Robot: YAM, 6 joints.
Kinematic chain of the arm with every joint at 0, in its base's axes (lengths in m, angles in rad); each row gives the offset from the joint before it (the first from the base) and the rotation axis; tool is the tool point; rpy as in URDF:
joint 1: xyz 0 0 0.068 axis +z
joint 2: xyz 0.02 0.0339 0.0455 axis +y
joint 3: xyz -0.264 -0.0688 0 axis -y
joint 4: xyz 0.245 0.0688 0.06 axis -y
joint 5: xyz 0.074 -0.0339 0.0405 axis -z
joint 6: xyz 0.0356 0 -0.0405 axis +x
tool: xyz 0 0 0 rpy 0 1.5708 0
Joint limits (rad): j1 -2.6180..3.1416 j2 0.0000..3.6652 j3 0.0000..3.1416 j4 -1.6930..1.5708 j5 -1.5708..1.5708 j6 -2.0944..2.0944
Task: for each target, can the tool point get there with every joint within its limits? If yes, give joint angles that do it. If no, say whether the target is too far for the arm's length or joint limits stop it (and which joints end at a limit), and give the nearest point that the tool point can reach.
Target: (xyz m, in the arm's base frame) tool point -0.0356 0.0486 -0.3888
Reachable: no: joint limits stop it (at a limit: joint 2) | nearest point -0.0500 0.0682 -0.3410 | short by 0.054 m
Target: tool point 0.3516 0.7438 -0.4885
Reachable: no: too far | nearest point 0.2259 0.4779 -0.2477 | short by 0.380 m
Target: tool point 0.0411 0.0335 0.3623
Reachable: yes | joints 1.0112 0.4627 1.0295 -1.0752 0.4994 1.5080
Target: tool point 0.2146 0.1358 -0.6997
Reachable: no: too far | nearest point 0.2125 0.1345 -0.3803 | short by 0.319 m
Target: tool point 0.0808 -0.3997 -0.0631
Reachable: yes | joints -1.4114 2.7100 1.6505 -0.7455 -0.4770 -1.0797
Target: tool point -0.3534 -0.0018 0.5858
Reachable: yes | joints 0.0629 0.9703 2.8297 0.9187 -0.6103 0.0799
